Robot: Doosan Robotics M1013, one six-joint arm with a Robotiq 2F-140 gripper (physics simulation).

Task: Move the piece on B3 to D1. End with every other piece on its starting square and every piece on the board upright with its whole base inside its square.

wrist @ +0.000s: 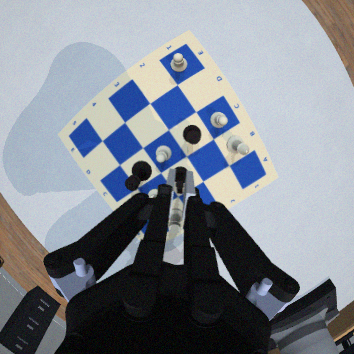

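Pixels of known places: gripper, fingertip midpoint: (pixel 179 179); arm's base at its link origin: (pixel 298 327).
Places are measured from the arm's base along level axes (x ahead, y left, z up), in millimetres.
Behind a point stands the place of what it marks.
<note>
A black piece (pixel 180 175) {x 596, y 74, z -3 mm} stands at B3 in the wrist view, upright as far as it shows. My gripper (pixel 179 179) {x 586, y 82, z -23 mm} is shut on it, with the pale fingertips on either side of its upper part. The fingers hide much of the piece and of its square, so I cannot tell whether its base touches the board. D1 (pixel 204 92) {x 660, y 4, z -29 mm} is a bare cream square between the white pawn (pixel 178 62) {x 701, y 14, z -8 mm} on E1 and the white pawn (pixel 219 120) {x 627, y 10, z 1 mm} on C1. The checkered board (pixel 187 36) {x 731, y -16, z -29 mm} lies turned at an angle.
A black piece (pixel 192 134) {x 628, y 41, z 4 mm} is on C2, and a white pawn (pixel 162 153) {x 626, y 78, z -1 mm} is on C3. A taller black piece (pixel 141 170) {x 621, y 112, z -14 mm} is on C4. A white piece (pixel 237 144) {x 594, y 3, z -9 mm} is on B1. Another white piece (pixel 175 216) {x 548, y 110, z -16 mm} shows between the gripper's fingers, near A4.
</note>
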